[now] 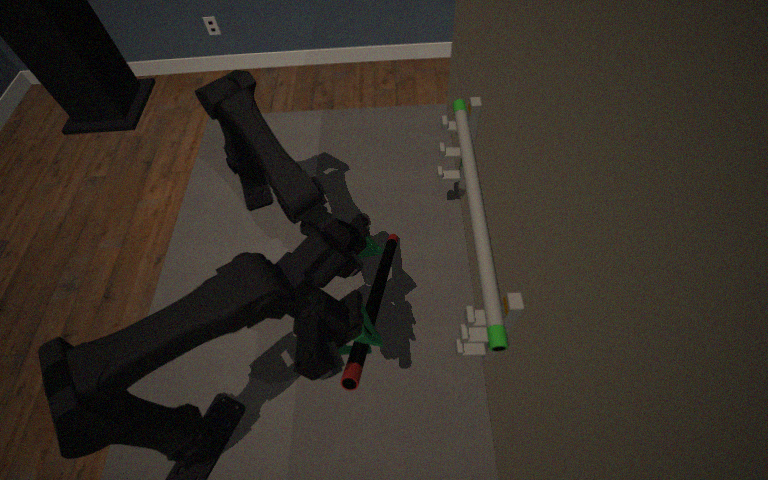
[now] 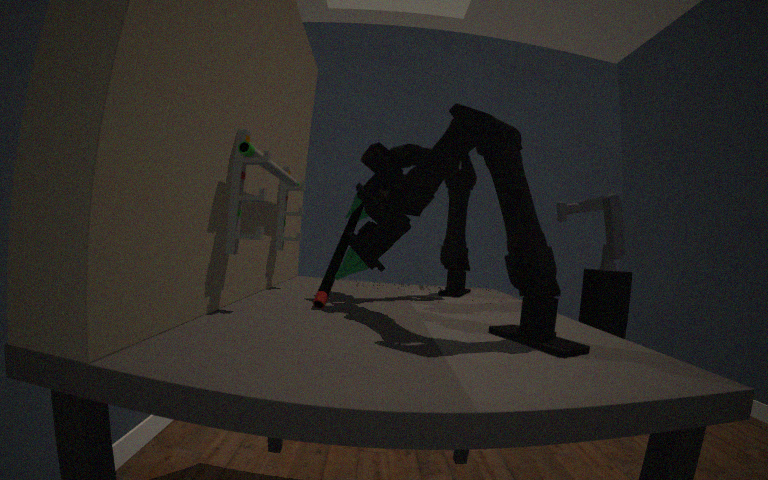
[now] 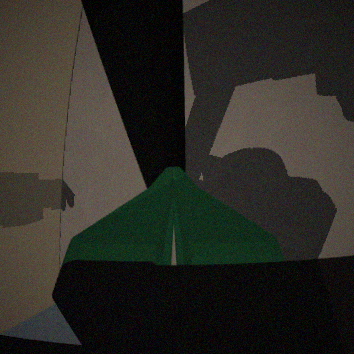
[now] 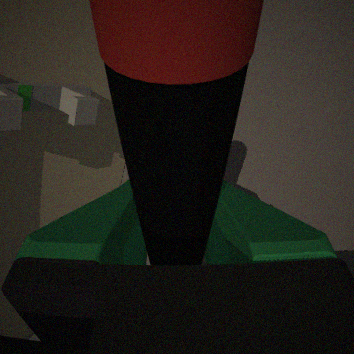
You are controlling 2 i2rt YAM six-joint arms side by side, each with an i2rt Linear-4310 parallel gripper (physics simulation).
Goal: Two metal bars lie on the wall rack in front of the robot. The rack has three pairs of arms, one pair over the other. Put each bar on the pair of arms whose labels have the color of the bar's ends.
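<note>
A black bar with red ends (image 1: 380, 278) (image 2: 339, 257) (image 3: 150, 75) (image 4: 176, 150) is tilted in the air, its end on the left gripper's side lower. My right gripper (image 1: 367, 335) (image 2: 356, 210) (image 4: 175, 178) is shut on it near its higher end. My left gripper (image 1: 373, 247) (image 2: 343, 270) (image 3: 172, 177) is shut and empty close beside the bar; contact is unclear. A pale bar with green ends (image 1: 479, 220) (image 2: 272, 166) lies across the top arms of the wall rack (image 1: 514, 300) (image 2: 232, 203). Labels are orange at the top, red in the middle, green at the bottom.
The wall (image 1: 623, 226) (image 2: 169, 169) stands behind the rack. The grey table (image 1: 385, 430) (image 2: 283, 367) lies below both arms. The two forearms are close together near the bar. The middle and bottom rack arms hold no bar.
</note>
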